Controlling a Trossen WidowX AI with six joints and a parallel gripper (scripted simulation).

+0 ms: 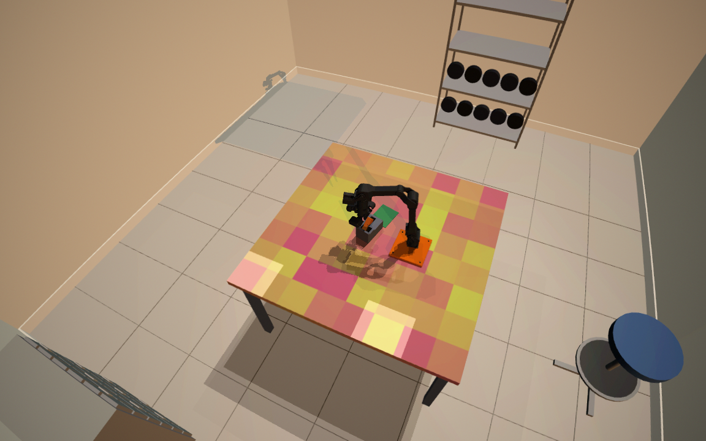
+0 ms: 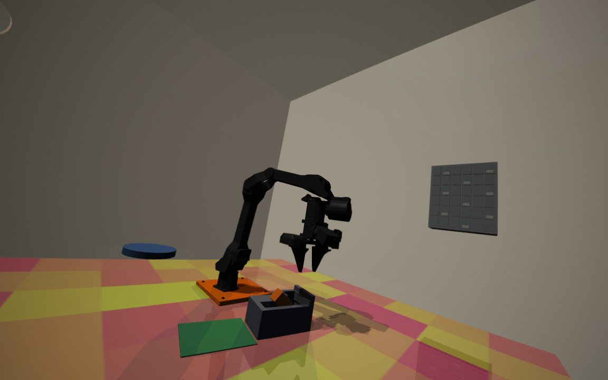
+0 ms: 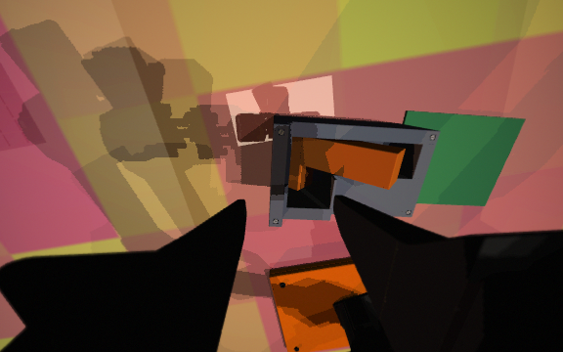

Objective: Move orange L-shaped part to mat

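The orange L-shaped part lies 2 cm behind my gripper tip, 3 cm to the right of it and 10 cm below it. The rest, counted from my gripper tip: green mat: 10 cm behind, 20 cm to the right, 16 cm below.
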